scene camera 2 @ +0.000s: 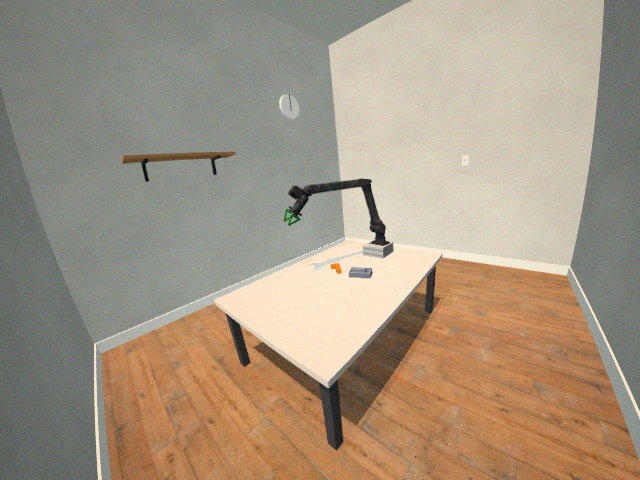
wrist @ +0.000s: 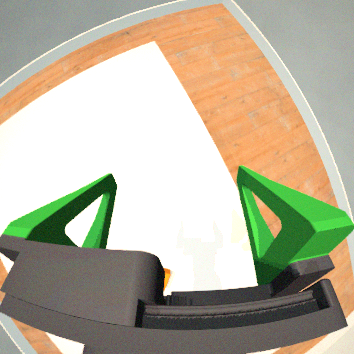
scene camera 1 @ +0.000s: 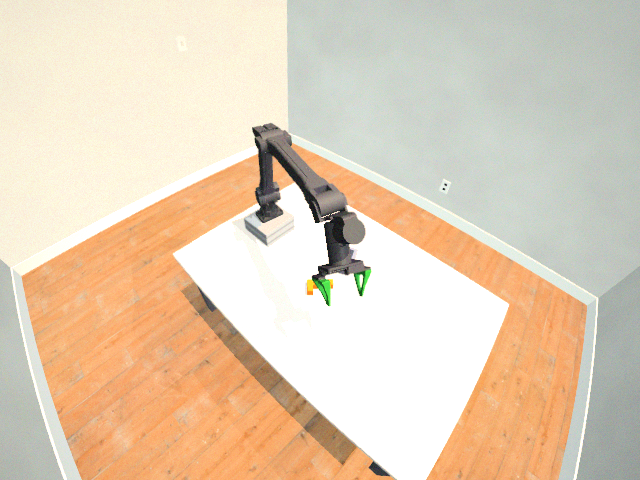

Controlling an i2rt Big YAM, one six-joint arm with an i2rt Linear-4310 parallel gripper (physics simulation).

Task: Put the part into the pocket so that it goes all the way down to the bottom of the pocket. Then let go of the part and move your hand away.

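Frame: origin at the arm's base, x right, y ahead, z up, level; metres.
Seen in the pictures: gripper, fingertip midpoint: point(scene camera 2: 286, 223) point(wrist: 173, 175) point(scene camera 1: 345, 301); arm's base at its link origin: point(scene camera 2: 380, 243) point(scene camera 1: 269, 214).
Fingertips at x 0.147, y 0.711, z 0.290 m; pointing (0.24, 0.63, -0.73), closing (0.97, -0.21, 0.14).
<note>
Pixels of each thing's top centre, then the offset from my fingertips to it. "*": a spot on its surface instead. Level surfaces: height alone.
- orange part at a spot on its surface: point(wrist: 167, 278) * dx -0.079, dy -0.275, dz -0.342 m
- grey-blue block at its top centre: point(scene camera 2: 360, 269) dx -0.307, dy -0.317, dz -0.336 m
- white table at its surface level: dz -0.372 m
The orange, bent part point(scene camera 1: 310, 287) point(scene camera 2: 337, 268) lies on the table. In the wrist view a sliver of the orange part point(wrist: 167, 278) shows past the gripper body. The grey-blue block point(scene camera 2: 360, 272) with the pocket stands beside the part, a short gap away, in the scene camera 2 view. The pocket's inside is too small to make out there, and the arm mostly hides the block in the scene camera 1 view. My gripper point(scene camera 1: 345, 299) point(scene camera 2: 287, 222) point(wrist: 173, 175) has green fingers. It is open and empty, high above the table and apart from the part and block.
The white table point(scene camera 1: 413, 335) point(scene camera 2: 310, 310) point(wrist: 125, 125) carries the arm's grey stacked base point(scene camera 1: 269, 227) point(scene camera 2: 377, 250) at one end. A wall shelf point(scene camera 2: 178, 156) and a round clock point(scene camera 2: 289, 106) are on the wall beyond the table.
</note>
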